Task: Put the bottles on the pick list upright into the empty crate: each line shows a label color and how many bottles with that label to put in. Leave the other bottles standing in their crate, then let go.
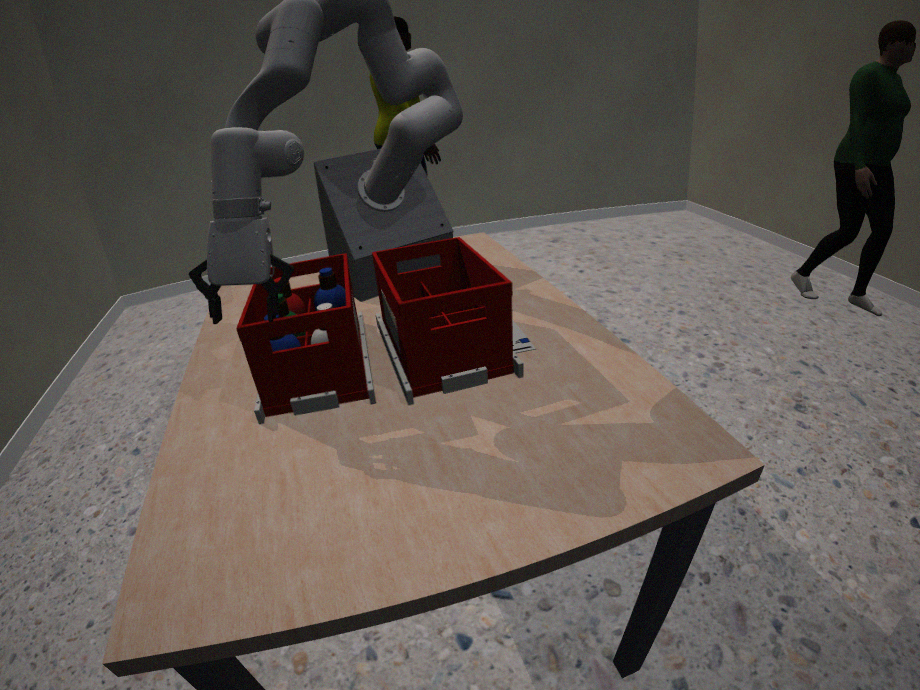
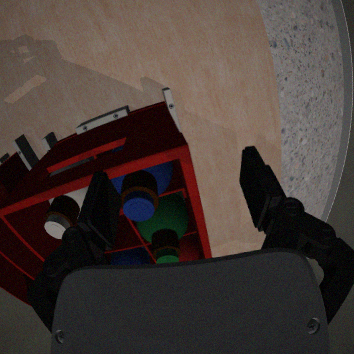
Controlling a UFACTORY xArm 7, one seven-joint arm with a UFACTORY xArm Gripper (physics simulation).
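Seen in the pictures: gripper, fingertip midpoint: (image 1: 244, 321) (image 2: 174, 174); arm's base, origin of the base link: (image 1: 380, 190).
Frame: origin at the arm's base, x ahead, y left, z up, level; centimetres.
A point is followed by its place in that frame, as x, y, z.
Observation:
The bottle crate (image 1: 312, 380) {55.2, -19.7, -18.3} (image 2: 196, 200) {50.7, -29.2, -6.4} is red and holds standing bottles. A blue bottle (image 1: 284, 343) {52.5, -23.1, -11.9} (image 2: 138, 209) {50.4, -24.6, -7.6} stands in its front corner. A green bottle (image 2: 167, 215) {44.4, -25.8, -12.3}, a red bottle (image 1: 295, 303) {35.0, -22.3, -12.5} (image 2: 191, 246) {35.2, -27.2, -13.3}, a white bottle (image 1: 319, 337) {52.6, -17.1, -12.1} (image 2: 54, 229) {50.6, -15.4, -7.6} and another blue bottle (image 1: 329, 297) {35.5, -15.3, -12.4} (image 2: 130, 257) {35.7, -16.9, -13.7} stand around it. My gripper (image 1: 243, 317) {53.5, -28.3, -6.2} (image 2: 174, 174) {53.5, -28.3, -6.2} is wide open and empty at rim height. One finger is over the crate, the other outside its side wall. The other crate (image 1: 468, 341) {56.8, 6.9, -15.5}, also red, shows no bottles. The pick list (image 1: 524, 344) {47.8, 20.2, -23.8} is partly hidden behind it; its lines are unreadable.
Low grey brackets (image 1: 315, 402) {56.4, -20.0, -22.0} (image 2: 102, 120) {55.8, -20.7, -20.9} edge both crates on the wooden table (image 1: 297, 519) {80.0, -23.3, -23.9} (image 2: 210, 60) {59.5, -37.8, -23.9}. The robot's grey base (image 1: 382, 222) {6.2, -1.0, -6.9} stands behind the crates. A person in green (image 1: 876, 111) is on the floor at the right; another in yellow (image 1: 384, 115) is behind the arm.

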